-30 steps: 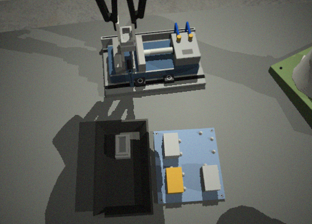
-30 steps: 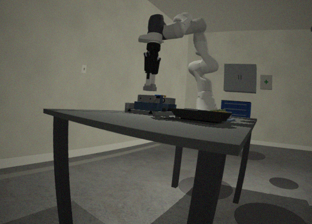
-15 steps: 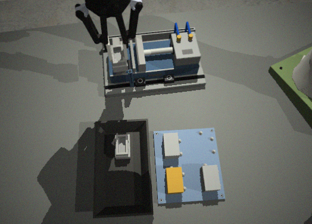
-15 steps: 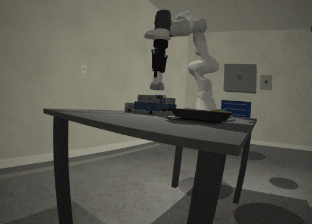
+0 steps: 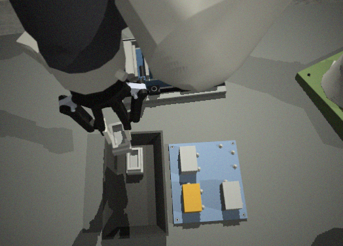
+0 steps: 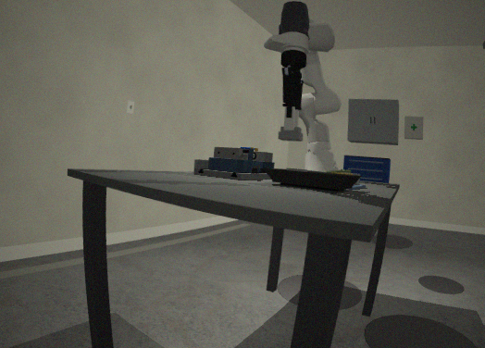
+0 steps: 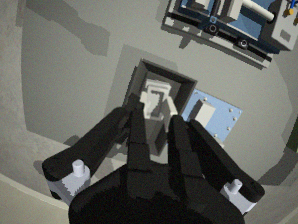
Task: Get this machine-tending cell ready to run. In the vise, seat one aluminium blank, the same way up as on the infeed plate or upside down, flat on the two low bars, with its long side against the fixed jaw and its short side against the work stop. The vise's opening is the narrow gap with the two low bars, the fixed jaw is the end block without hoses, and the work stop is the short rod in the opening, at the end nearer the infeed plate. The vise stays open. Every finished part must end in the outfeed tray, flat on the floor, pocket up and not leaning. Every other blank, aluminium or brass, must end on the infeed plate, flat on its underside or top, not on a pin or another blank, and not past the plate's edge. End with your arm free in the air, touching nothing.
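Now: hand 16 cm above the brass blank, 14 cm past it and 12 cm to the right of it. Also, from my hand: work stop 19 cm to the right, 9 cm below, 5 cm behind; then moving jaw 24 cm to the right, 10 cm below, 8 cm behind; then fixed jaw 23 cm to the right, 10 cm below, 1 cm behind.
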